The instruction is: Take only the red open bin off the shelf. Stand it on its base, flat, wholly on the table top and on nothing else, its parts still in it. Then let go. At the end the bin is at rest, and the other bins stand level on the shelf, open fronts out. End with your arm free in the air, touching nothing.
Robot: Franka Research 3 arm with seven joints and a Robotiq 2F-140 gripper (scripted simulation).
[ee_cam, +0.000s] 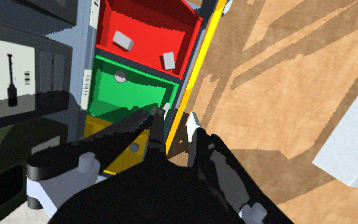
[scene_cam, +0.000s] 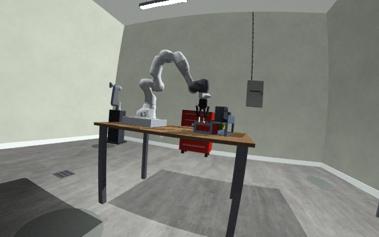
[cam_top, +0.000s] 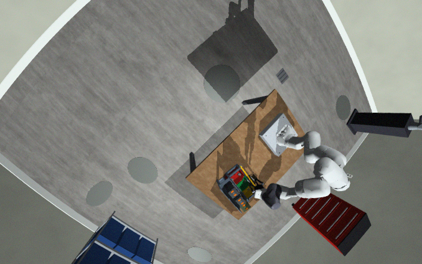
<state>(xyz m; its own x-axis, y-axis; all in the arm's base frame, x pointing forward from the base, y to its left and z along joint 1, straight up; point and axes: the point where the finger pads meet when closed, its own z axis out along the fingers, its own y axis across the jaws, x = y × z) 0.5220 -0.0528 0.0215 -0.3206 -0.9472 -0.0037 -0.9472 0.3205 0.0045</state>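
Right now the yellow strip is 3 cm below my hand. Round my hand: yellow bin (13 cm ahead, 7 cm to the left, 5 cm below); then green bin (10 cm ahead, 3 cm to the right, 5 cm below); then red open bin (6 cm ahead, 14 cm to the right, 5 cm below).
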